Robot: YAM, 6 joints.
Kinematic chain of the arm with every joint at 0, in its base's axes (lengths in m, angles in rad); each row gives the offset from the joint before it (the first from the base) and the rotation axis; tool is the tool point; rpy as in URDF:
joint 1: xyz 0 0 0.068 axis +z
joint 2: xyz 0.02 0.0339 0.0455 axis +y
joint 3: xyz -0.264 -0.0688 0 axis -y
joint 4: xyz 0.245 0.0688 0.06 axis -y
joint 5: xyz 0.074 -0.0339 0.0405 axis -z
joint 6: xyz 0.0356 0 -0.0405 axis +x
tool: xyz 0 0 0 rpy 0 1.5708 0
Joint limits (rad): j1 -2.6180..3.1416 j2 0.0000..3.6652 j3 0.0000..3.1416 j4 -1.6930..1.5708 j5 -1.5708..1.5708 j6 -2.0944..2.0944
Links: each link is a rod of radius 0.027 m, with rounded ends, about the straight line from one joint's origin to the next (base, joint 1, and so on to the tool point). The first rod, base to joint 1, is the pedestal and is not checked.
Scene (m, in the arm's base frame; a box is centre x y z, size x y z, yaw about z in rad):
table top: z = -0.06
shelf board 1: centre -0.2 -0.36 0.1 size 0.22 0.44 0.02 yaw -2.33
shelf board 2: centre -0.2 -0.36 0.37 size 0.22 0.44 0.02 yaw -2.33
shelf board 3: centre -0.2 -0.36 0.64 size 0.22 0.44 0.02 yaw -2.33
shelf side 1: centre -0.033 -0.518 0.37 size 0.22 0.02 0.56 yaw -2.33
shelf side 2: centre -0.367 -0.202 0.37 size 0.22 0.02 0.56 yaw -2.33
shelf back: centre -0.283 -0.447 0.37 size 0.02 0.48 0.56 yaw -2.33
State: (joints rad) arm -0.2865 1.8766 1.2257 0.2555 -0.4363 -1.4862
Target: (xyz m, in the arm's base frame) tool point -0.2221 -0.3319 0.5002
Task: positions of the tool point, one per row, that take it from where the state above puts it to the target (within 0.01 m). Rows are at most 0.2 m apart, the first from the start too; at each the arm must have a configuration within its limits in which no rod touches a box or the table.
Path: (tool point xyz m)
1: 0.3927 -0.1730 0.3695
2: 0.3126 -0.2025 0.5129
3: 0.1965 -0.1755 0.6321
4: 0.1553 -0.2509 0.6097
5: 0.0857 -0.3131 0.5850
6: -0.0066 -0.3519 0.5584
7: -0.1130 -0.3596 0.5301
8: -0.2221 -0.3319 0.5002

